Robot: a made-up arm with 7 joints.
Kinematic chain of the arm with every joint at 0, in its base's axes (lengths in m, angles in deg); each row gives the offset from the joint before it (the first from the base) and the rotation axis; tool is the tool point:
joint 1: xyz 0 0 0.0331 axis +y
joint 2: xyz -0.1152 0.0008 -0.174 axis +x
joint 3: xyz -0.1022 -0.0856 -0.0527 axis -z
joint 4: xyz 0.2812 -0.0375 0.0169 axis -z
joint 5: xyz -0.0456 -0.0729 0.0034 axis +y
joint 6: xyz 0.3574 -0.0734 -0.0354 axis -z
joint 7: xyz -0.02 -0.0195 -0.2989 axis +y
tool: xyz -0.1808 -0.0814 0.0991
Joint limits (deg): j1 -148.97..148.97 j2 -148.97..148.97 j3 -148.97..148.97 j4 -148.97..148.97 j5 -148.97..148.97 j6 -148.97..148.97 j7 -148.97..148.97
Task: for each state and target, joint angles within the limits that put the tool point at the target. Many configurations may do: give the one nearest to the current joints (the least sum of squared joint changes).
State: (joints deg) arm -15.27 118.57 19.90 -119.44 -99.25 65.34 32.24
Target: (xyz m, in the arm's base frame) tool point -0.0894 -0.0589 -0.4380
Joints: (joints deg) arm 15.13 125.18 33.72 -122.17 -104.78 73.71 25.37
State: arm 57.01 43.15 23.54 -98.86 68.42 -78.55 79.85
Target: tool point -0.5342 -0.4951 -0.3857
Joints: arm 54.69 1.49 33.66 -97.62 91.89 -76.77 76.24
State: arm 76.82 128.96 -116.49 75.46 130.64 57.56 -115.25
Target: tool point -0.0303 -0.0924 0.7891
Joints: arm 95.12 124.33 -79.22 83.54 119.72 61.23 -98.47
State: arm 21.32 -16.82 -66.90 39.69 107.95 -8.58 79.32
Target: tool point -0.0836 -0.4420 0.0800
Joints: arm 32.74 -56.34 -65.16 5.23 130.66 -1.76 99.70
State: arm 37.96 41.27 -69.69 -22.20 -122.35 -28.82 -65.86
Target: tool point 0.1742 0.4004 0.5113
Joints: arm 39.16 31.42 -92.25 -35.75 -102.75 -33.75 -76.77
